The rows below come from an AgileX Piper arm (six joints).
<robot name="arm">
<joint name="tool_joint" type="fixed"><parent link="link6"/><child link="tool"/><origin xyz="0 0 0" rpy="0 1.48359 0"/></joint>
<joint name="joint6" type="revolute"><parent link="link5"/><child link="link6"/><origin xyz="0.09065 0 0.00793"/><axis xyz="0.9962 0 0.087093"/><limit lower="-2.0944" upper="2.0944"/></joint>
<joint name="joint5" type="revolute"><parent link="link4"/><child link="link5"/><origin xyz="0 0 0"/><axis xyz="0 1 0"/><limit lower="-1.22" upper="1.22"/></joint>
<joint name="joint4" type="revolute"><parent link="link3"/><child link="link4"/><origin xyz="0.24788 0 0.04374"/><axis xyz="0.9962 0 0.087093"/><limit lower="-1.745" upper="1.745"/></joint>
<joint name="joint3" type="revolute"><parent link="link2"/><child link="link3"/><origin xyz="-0.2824 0 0.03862"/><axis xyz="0 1 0"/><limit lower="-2.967" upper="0"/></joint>
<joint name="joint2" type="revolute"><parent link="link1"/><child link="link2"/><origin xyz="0 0 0"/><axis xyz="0 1 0"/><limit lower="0" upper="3.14"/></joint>
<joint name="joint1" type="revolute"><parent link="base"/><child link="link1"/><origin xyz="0 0 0.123"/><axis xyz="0 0 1"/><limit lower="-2.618" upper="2.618"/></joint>
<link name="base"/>
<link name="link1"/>
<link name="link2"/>
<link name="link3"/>
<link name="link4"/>
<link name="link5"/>
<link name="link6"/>
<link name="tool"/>
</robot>
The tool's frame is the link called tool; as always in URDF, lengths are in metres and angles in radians.
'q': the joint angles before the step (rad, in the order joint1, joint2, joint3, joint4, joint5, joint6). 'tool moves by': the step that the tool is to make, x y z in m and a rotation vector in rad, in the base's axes. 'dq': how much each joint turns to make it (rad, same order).
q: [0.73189 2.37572 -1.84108 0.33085 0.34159 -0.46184]
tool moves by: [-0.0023 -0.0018 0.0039 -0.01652 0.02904 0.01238]
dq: [-0.00225 -0.01130 -0.00274 0.00066 0.04943 -0.00053]
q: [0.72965 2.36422 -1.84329 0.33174 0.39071 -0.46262]
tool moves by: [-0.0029 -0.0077 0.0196 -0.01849 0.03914 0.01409]
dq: [-0.01190 -0.04659 -0.00174 -0.00360 0.09433 0.00476]
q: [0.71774 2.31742 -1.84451 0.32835 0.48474 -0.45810]
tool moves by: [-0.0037 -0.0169 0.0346 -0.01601 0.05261 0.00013]
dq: [-0.02632 -0.08171 0.00031 -0.00696 0.13527 0.02184]
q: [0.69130 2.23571 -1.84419 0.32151 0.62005 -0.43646]
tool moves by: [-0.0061 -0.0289 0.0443 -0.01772 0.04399 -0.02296]
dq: [-0.04218 -0.11463 0.01625 -0.01983 0.14370 0.03628]
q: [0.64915 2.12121 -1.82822 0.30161 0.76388 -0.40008]
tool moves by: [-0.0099 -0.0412 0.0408 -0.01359 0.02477 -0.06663]
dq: [-0.05937 -0.14077 0.06498 -0.02937 0.09775 0.04918]
